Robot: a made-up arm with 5 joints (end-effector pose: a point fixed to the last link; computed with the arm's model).
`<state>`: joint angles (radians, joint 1 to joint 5).
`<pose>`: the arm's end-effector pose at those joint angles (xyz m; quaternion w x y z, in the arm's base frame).
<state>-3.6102 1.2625 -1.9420 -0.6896 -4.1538</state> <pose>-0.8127 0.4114 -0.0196 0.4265 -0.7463 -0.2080 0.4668</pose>
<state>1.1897 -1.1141 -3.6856 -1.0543 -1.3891</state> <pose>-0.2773 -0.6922 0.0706 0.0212 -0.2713 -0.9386 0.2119</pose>
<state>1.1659 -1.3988 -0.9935 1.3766 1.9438</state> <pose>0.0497 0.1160 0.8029 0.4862 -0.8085 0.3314 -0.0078</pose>
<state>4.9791 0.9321 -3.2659 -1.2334 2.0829</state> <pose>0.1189 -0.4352 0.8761 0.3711 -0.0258 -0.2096 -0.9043</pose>
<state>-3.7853 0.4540 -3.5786 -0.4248 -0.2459</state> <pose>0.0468 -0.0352 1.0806 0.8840 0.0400 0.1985 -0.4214</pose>
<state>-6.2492 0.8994 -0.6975 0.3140 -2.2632</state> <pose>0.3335 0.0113 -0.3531 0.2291 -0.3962 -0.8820 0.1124</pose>
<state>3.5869 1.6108 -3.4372 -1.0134 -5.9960</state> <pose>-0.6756 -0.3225 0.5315 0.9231 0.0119 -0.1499 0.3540</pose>
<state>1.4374 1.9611 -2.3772 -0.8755 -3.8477</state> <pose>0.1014 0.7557 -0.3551 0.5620 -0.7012 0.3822 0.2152</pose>
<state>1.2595 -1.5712 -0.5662 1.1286 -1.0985</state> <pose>0.0673 0.2093 0.6621 0.0389 -0.3343 -0.8091 -0.4817</pose>
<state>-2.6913 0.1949 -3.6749 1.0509 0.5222</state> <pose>0.1390 0.0672 1.1403 0.8286 -0.0125 -0.3486 0.4380</pose>
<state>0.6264 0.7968 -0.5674 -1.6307 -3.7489</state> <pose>0.3449 0.2495 -0.0743 0.6446 -0.4422 0.6236 0.0062</pose>
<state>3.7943 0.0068 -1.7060 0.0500 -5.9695</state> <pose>-0.5545 -0.4239 0.8304 0.6502 0.1145 -0.6692 0.3411</pose>
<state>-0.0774 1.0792 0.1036 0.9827 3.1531</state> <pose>-0.2916 0.0226 -0.0212 0.8828 -0.0208 -0.4684 -0.0291</pose>
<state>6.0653 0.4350 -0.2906 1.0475 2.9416</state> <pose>0.1482 -0.0328 -0.2136 0.5491 -0.0074 -0.8276 -0.1164</pose>
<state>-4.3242 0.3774 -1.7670 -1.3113 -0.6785</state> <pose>-0.2584 0.6318 0.6717 0.5829 -0.0545 -0.2117 -0.7826</pose>
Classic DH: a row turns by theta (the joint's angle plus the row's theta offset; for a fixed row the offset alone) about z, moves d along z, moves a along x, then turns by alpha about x. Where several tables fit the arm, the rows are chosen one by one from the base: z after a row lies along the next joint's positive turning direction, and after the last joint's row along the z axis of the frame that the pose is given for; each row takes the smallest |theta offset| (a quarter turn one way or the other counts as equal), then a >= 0, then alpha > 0; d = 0 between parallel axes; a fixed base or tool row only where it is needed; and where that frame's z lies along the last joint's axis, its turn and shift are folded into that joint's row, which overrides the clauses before.
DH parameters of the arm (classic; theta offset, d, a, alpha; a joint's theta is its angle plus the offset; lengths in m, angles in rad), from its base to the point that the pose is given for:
joint 1: 0 0.199 0 -1.5708
joint 2: -1.3856 0 0.3368 0
joint 3: -0.4068 0 -0.5412 0
joint 4: -1.3491 0 -0.105 1.5708
joint 5: 3.1416 0.134 0 0

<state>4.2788 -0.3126 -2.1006 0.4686 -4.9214</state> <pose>-0.1287 -0.2780 1.1529 0.2609 -0.0631 -0.5599 0.7839</pose>
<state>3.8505 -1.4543 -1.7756 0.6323 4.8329</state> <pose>0.3849 0.3301 0.9835 0.8978 0.2369 -0.1267 -0.3489</pose>
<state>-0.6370 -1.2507 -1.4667 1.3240 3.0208</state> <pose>-0.0284 0.0210 0.9719 0.5961 0.1958 0.7416 -0.2373</pose>
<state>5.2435 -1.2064 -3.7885 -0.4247 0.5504</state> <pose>-0.4025 0.6853 -0.0534 0.1014 -0.6360 0.6484 0.4061</pose>
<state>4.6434 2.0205 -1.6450 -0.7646 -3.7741</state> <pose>-0.0232 -0.3354 -0.6197 0.0814 0.4735 0.8593 -0.1753</pose>
